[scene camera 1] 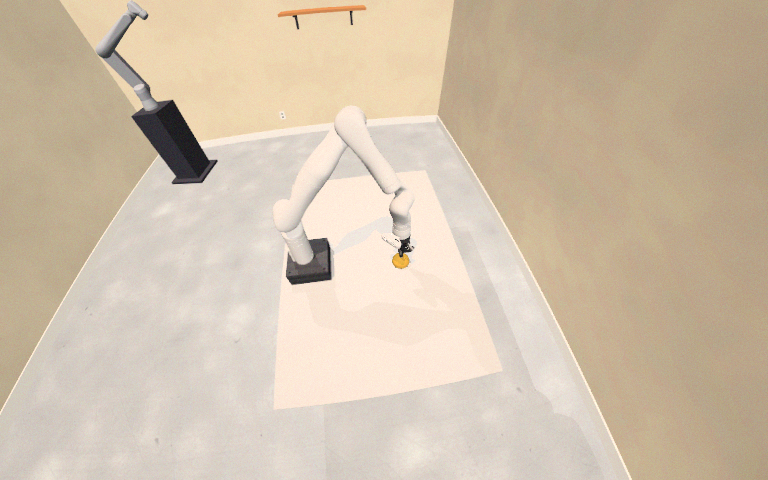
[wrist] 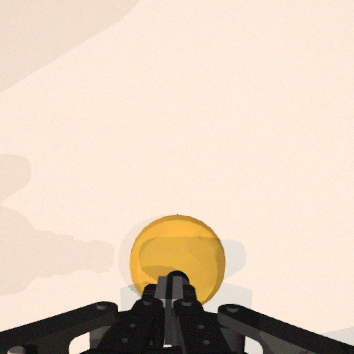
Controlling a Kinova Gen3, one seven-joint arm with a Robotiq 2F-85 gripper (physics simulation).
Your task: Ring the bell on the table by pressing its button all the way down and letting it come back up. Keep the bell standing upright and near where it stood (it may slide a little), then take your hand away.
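Places are measured from the arm's base along level axes (x ahead, y left, z up), in millimetres.
Where they show: gripper, fingertip midpoint: (scene camera 1: 401,253) (wrist: 169,291); arm's base, origin of the base link: (scene camera 1: 304,256).
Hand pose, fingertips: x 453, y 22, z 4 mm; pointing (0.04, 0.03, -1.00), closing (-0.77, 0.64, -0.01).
Each offset is from my fingertips to the top centre of the thing. Level surfaces: height alone.
The yellow-orange round bell {8 mm left, 2 mm ahead, 24 mm down} (scene camera 1: 400,262) (wrist: 180,245) stands upright on the pale table surface {90 mm down} (scene camera 1: 362,362) (wrist: 225,100). Its black button {8 mm left, 2 mm ahead, 24 mm down} (wrist: 179,275) shows in the wrist view, just past the fingertips and partly hidden by them. My gripper (scene camera 1: 401,254) (wrist: 169,291) is shut and empty, pointing down over the bell with its fingertips at the button. Whether the fingertips touch the button, and how far down the button stands, I cannot tell. The near part of the bell is hidden by the fingers in the wrist view.
My arm's dark base (scene camera 1: 309,271) stands left of the bell. A second grey arm (scene camera 1: 121,67) on a black pedestal (scene camera 1: 172,141) stands at the back left. An orange shelf (scene camera 1: 322,10) is on the back wall. Shadows of my arm fall across the pale surface.
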